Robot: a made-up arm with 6 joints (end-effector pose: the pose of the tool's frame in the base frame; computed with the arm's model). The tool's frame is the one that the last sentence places. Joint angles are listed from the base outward.
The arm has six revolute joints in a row. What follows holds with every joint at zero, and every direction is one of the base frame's.
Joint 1 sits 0.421 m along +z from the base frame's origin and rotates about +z.
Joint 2 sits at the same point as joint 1 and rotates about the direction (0, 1, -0.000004).
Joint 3 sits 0.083 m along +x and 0.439 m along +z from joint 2 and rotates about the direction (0, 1, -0.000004).
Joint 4 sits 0.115 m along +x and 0.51 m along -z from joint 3 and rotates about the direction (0, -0.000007, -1).
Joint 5 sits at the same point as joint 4 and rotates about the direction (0, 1, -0.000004).
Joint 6 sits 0.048 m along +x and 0.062 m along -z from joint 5 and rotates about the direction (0, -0.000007, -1).
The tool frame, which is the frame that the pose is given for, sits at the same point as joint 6; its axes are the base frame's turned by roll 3.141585, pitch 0 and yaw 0 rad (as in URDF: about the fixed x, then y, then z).
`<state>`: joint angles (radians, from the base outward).
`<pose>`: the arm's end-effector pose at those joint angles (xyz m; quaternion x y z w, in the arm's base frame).
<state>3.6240 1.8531 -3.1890 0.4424 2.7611 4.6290</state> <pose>-0.7559 -0.4285 0.1620 -0.6956 0.2671 -0.5150 0.4238</pose>
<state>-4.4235 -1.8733 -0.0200 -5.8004 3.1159 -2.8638</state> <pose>-0.0106 -0.0451 0.5793 0.7005 -0.4225 0.4201 0.3928</pose>
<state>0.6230 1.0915 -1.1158 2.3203 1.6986 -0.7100</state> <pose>0.4602 0.3916 0.0042 -0.5793 0.3041 0.2660 0.7079</pose>
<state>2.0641 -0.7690 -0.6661 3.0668 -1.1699 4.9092</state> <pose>-0.1111 0.2186 0.7669 -0.9782 -0.1561 0.0108 0.1365</pose>
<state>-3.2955 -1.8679 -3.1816 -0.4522 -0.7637 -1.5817</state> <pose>0.8596 -0.1676 0.0250 -0.7123 0.6369 -0.2950 0.0029</pose>
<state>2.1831 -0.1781 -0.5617 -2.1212 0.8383 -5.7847</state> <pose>-0.2719 0.4079 0.5166 -0.1340 0.7733 0.5975 0.1646</pose>
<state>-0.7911 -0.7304 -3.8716 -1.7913 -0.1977 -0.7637</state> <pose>-0.5215 0.6097 0.7638 -0.4671 -0.4544 -0.1410 0.7453</pose>
